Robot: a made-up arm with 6 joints.
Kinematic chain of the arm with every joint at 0, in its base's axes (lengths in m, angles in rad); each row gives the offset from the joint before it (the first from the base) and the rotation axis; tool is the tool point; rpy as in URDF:
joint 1: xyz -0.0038 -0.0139 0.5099 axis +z
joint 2: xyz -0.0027 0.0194 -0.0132 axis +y
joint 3: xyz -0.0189 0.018 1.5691 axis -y
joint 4: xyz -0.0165 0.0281 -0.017 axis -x
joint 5: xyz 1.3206 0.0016 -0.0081 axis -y
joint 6: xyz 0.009 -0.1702 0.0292 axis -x
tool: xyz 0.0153 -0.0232 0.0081 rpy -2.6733 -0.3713 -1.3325
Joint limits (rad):
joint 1: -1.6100..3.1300
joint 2: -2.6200..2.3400
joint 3: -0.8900..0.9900
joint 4: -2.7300..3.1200
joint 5: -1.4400..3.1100
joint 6: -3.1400..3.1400
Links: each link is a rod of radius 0.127 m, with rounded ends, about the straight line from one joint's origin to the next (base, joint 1, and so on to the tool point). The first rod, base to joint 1, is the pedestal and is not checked.
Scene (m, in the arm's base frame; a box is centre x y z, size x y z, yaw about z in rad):
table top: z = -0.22
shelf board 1: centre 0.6 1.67 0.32 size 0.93 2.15 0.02 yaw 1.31
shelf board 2: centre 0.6 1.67 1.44 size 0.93 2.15 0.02 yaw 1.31
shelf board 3: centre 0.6 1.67 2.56 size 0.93 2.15 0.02 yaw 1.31
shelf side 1: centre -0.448 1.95 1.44 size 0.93 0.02 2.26 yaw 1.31
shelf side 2: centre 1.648 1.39 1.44 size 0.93 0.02 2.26 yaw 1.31
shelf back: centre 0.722 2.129 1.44 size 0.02 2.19 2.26 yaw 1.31
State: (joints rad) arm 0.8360 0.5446 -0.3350 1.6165 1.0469 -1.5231
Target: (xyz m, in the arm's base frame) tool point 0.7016 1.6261 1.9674
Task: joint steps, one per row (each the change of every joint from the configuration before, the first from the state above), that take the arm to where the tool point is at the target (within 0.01 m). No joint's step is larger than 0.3 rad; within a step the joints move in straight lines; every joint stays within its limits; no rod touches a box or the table.
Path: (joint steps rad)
1: -0.1220 -0.1317 -0.2243 -0.0177 0.0025 -0.0038
2: -0.1221 -0.1316 -0.2244 -0.0176 0.0024 -0.0038
3: 0.1733 -0.2569 0.1951 0.0108 0.0011 0.0039
4: 0.1732 -0.2570 0.1951 0.0108 0.0011 0.0039
5: 0.0870 0.2729 0.2822 0.0162 -0.0060 0.0041
6: 0.0870 0.2729 0.2822 0.0162 -0.0061 0.0041

